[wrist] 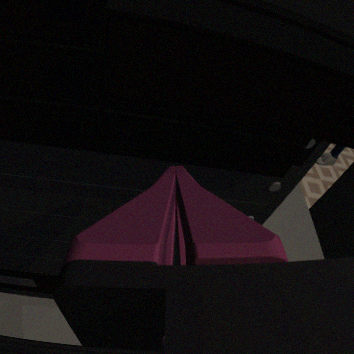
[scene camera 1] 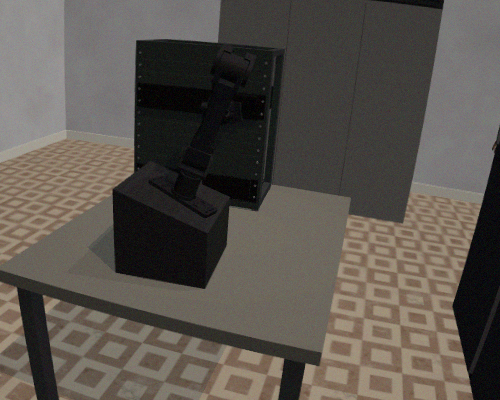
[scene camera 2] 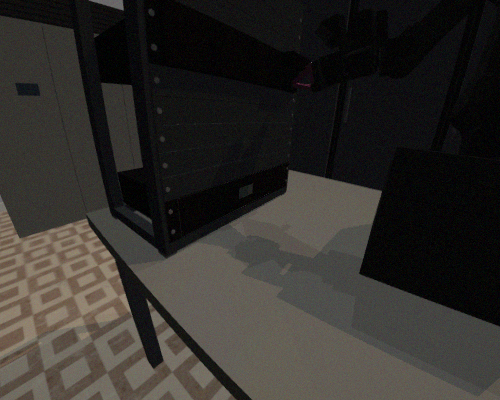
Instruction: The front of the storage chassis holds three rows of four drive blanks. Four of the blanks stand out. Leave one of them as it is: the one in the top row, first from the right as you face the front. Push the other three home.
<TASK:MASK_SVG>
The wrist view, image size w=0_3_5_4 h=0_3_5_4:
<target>my gripper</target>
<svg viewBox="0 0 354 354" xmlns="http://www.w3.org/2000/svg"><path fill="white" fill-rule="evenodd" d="M0 335L0 354L354 354L354 256L288 261L278 235L201 187L183 166L171 165L164 170L149 188L72 237L52 297L81 345ZM175 225L178 265L173 265Z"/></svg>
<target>rack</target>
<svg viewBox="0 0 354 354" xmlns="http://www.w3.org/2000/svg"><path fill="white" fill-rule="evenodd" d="M175 225L173 265L178 265ZM0 0L0 292L53 299L52 293L72 237L149 188L168 166L183 166L201 187L262 225L330 143L354 148L354 0Z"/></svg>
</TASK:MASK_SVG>
